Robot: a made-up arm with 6 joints.
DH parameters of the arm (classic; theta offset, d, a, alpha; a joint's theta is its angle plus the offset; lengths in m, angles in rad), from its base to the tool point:
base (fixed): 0 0.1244 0 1.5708
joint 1: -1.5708 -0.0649 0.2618 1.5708
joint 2: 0 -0.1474 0.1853 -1.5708
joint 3: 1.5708 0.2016 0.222 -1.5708
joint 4: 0 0.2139 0.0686 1.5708
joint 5: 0 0.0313 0.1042 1.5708
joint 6: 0.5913 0 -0.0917 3.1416
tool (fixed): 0.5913 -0.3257 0 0
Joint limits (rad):
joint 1: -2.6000..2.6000
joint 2: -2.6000..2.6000
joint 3: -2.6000..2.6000
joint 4: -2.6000..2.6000
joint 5: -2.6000..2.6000
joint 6: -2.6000..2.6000
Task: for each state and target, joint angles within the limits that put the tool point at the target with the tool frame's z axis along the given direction. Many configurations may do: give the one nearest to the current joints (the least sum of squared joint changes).
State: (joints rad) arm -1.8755 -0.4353 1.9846 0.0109 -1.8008 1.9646
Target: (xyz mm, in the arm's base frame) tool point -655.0 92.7 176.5 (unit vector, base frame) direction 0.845 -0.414 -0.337
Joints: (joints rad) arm -1.4710 -0.7405 1.7694 0.2990 -2.1948 1.5019
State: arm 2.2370 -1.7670 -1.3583 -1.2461 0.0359 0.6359
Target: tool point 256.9 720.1 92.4 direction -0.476 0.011 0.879
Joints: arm 1.7398 -2.1943 -1.9627 -0.9555 0.3170 0.7417
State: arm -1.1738 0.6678 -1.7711 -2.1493 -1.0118 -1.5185
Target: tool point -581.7 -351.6 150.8 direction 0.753 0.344 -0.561
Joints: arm -1.9807 1.0481 -1.5374 -2.4484 -1.3289 -1.9942
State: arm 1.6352 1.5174 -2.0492 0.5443 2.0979 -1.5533
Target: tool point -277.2 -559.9 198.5 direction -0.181 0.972 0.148
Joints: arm 1.7317 2.3040 -2.1622 0.8972 1.7717 -1.5048
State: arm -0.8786 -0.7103 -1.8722 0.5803 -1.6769 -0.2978
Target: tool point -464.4 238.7 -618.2 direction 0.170 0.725 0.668
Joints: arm -0.9978 -1.1471 -1.9819 0.8991 -1.8222 -0.5182
